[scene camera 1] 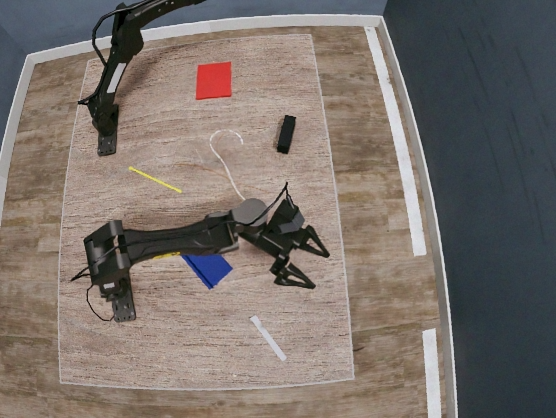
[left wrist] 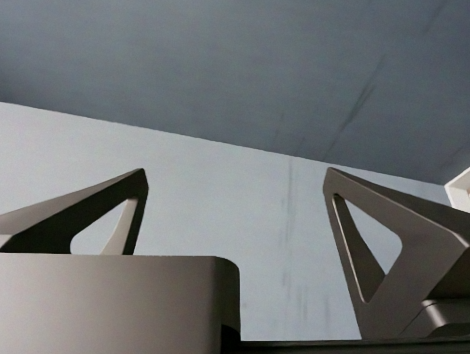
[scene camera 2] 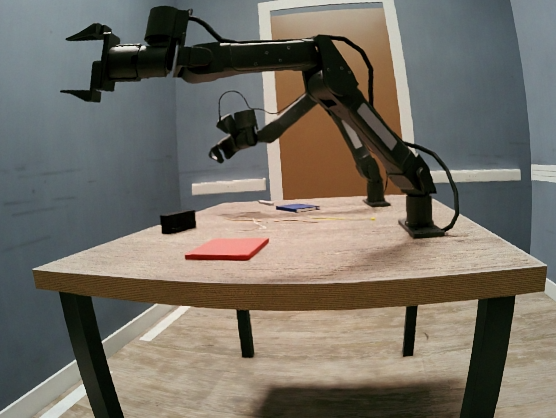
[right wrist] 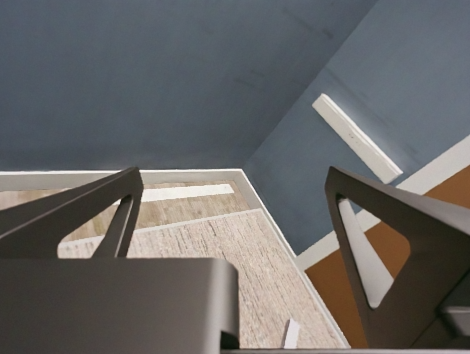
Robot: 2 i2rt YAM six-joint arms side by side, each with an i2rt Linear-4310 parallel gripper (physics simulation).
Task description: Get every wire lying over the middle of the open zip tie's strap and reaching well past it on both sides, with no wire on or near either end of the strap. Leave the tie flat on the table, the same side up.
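Where they show: left gripper, fingertip midpoint: (left wrist: 235,177) (scene camera 2: 63,65); right gripper, fingertip midpoint: (scene camera 1: 322,271) (scene camera 2: 217,148) (right wrist: 234,176); left arm's base, link origin: (scene camera 1: 108,130) (scene camera 2: 419,229); right arm's base, link origin: (scene camera 1: 120,288) (scene camera 2: 376,203).
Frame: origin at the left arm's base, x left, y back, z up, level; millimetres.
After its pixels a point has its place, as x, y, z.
Observation:
A thin white curved strand (scene camera 1: 214,148) (scene camera 2: 258,224) lies on the table and crosses a thin orange-brown wire (scene camera 1: 204,168) @[-215, -338, 6]; the right arm hides its lower end in scene camera 1. A straight yellow strip (scene camera 1: 155,179) @[-221, -176, 2] (scene camera 2: 345,218) @[-211, -161, 3] with a small knob at one end lies apart from them; it may be the zip tie, but I cannot tell surely. My left gripper (scene camera 2: 64,65) @[300, -640, 376] (left wrist: 235,177) @[300, -640, 376] is open and empty, high above the table, and out of scene camera 1. My right gripper (scene camera 1: 321,271) @[-593, -600, 231] (scene camera 2: 216,156) @[-593, -600, 231] (right wrist: 234,176) @[-593, -600, 231] is open and empty, above the table.
A red square (scene camera 1: 214,81) @[109, -394, 10] (scene camera 2: 227,249) @[151, -386, 10], a black block (scene camera 1: 286,134) @[-164, -598, 50] (scene camera 2: 178,221) @[-127, -592, 28] and a blue book (scene camera 1: 212,270) @[-526, -330, 12] (scene camera 2: 298,207) @[-452, -304, 12] lie on the table. A white flat stick (scene camera 1: 268,337) @[-734, -456, 10] (right wrist: 291,334) @[-785, -483, 10] lies near the lower edge. Another yellow piece (scene camera 1: 166,255) shows partly beneath the right arm.

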